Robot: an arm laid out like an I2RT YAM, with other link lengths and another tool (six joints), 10 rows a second.
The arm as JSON. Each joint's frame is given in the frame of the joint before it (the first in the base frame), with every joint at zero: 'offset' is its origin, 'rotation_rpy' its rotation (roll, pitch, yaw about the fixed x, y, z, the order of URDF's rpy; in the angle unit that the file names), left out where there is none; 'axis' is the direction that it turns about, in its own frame. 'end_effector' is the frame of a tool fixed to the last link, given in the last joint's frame.
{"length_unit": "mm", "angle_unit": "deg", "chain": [
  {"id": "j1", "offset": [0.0, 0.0, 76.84], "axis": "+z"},
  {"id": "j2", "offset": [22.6, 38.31, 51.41], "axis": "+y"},
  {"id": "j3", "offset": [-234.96, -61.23, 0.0], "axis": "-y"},
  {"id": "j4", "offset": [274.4, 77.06, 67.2], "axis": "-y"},
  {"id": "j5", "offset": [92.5, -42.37, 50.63], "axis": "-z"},
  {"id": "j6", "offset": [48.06, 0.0, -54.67], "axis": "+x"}
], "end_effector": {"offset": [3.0, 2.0, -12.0], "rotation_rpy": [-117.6, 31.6, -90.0]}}
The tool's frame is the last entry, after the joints.
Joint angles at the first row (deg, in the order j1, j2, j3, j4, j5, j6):
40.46 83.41 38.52 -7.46 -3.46 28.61
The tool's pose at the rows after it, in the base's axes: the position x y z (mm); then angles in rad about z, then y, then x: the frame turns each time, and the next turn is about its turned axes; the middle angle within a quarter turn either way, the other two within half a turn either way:
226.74 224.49 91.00 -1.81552 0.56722 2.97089
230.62 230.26 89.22 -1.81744 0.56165 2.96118
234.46 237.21 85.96 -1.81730 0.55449 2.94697
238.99 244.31 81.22 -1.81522 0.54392 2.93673
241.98 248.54 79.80 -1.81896 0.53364 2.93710
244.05 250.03 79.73 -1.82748 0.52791 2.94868
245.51 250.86 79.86 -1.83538 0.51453 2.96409
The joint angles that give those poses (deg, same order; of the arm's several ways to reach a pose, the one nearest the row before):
40.82 85.36 39.93 -8.06 -2.54 29.32
41.13 87.55 41.72 -8.17 -2.64 29.53
41.54 90.20 43.74 -8.27 -2.92 29.71
41.92 93.18 45.89 -8.22 -3.01 29.71
42.19 94.73 47.35 -8.60 -2.45 29.92
42.28 95.27 47.93 -8.59 -1.39 30.32
42.43 95.65 48.49 -8.99 0.07 30.58

